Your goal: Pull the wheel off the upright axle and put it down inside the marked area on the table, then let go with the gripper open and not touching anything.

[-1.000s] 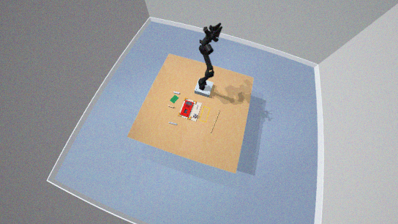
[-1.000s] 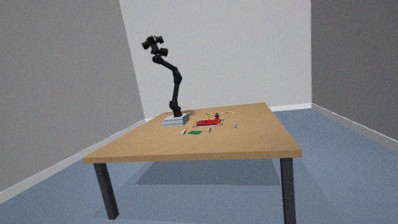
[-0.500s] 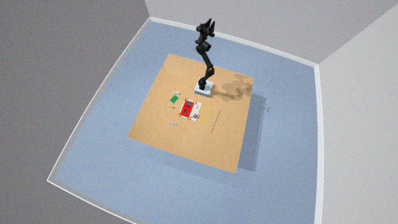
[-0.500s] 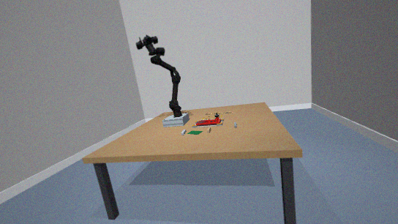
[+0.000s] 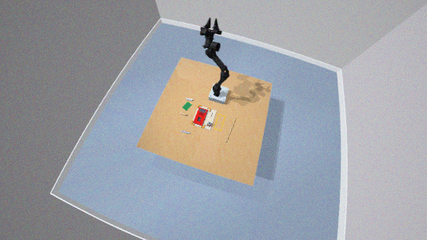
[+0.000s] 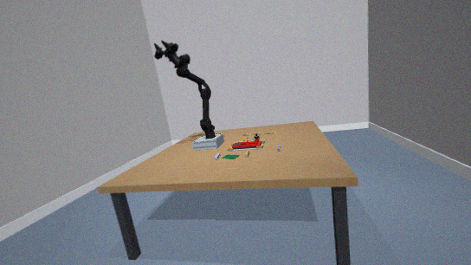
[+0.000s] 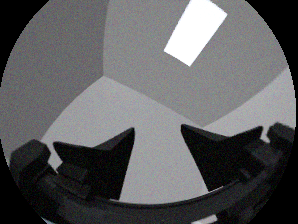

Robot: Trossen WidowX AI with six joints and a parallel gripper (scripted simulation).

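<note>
Now: the wheel 760 mm below my gripper tip, 530 mm ahead of it and 260 mm to the left of it. Also, from my gripper tip: green plate (800 mm below, 450 mm ahead, 80 mm to the right); then long thin rod (790 mm below, 500 mm to the left, 480 mm ahead).
</note>
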